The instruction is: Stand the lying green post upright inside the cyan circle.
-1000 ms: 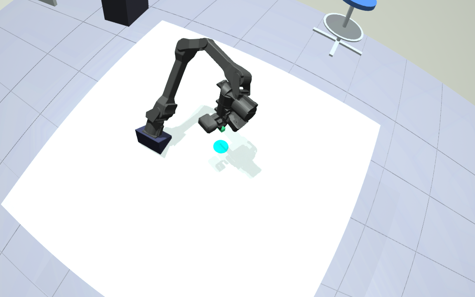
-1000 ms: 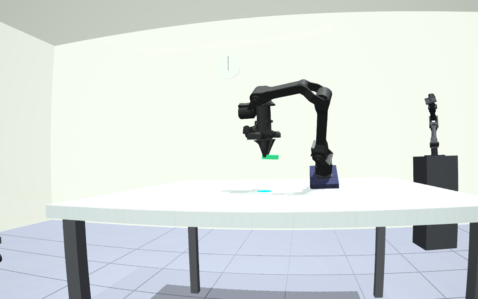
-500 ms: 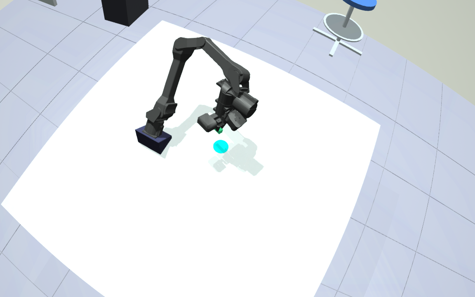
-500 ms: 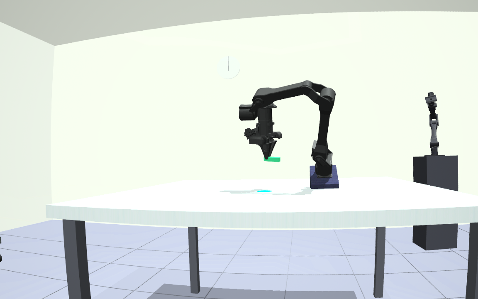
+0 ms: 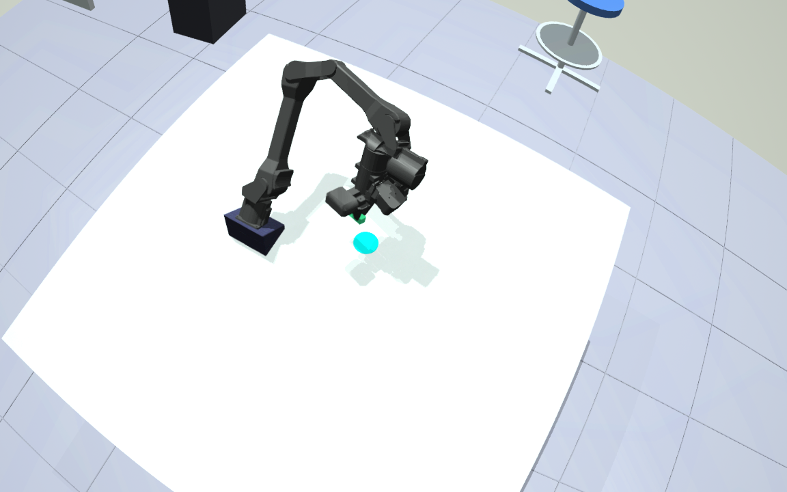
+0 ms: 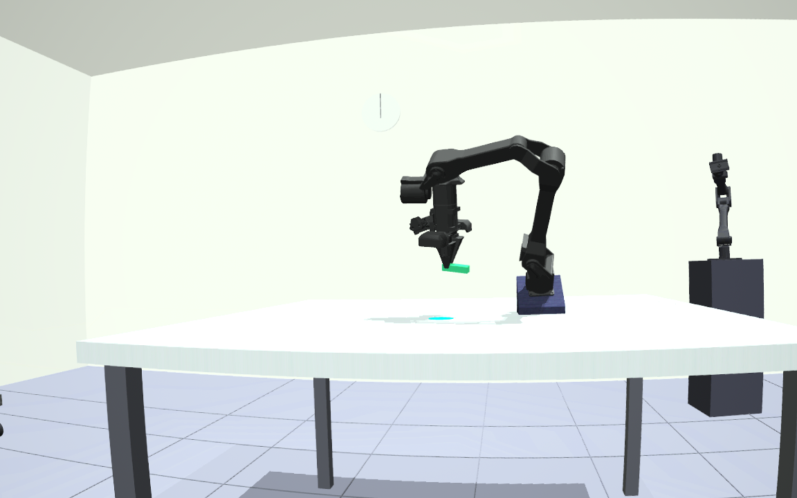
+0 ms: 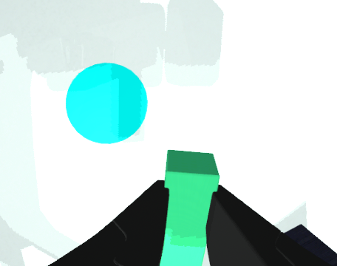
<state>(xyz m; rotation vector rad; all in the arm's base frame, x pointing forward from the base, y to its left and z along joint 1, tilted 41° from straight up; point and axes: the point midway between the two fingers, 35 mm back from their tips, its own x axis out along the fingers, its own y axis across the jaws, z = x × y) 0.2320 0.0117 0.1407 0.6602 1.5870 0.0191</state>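
My gripper tip is now 2 cm short of the cyan circle, 2 cm to the right of it and 12 cm above it. Round my gripper tip: green post 2 cm behind, 1 cm to the left.
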